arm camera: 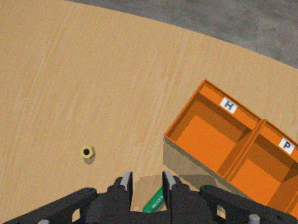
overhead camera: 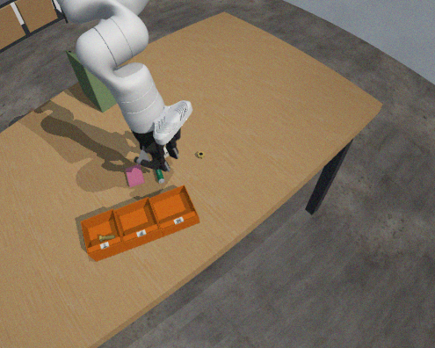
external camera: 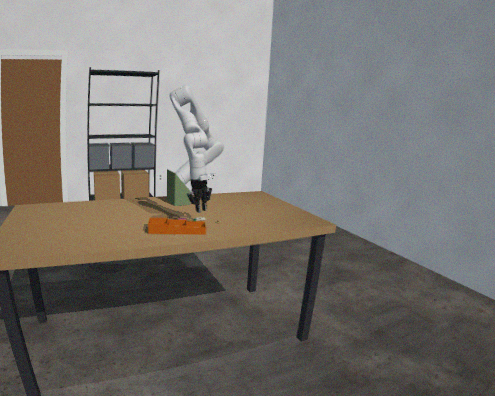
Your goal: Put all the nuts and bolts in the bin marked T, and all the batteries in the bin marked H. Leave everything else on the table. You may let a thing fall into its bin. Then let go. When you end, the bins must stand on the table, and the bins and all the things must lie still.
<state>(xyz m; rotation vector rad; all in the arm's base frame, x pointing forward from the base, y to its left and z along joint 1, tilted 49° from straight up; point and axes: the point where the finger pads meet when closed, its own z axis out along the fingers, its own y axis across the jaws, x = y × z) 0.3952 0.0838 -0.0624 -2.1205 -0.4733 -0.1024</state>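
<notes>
The brass nut lies 9 cm to the left of my hand, 8 cm below it and 1 cm behind it. From my hand the other things lie so: pink eraser: 8 cm below, 7 cm to the right, 7 cm behind; green battery: 8 cm below, 3 cm behind, 2 cm to the right; white domino: 8 cm below, 8 cm behind, 2 cm to the left.
</notes>
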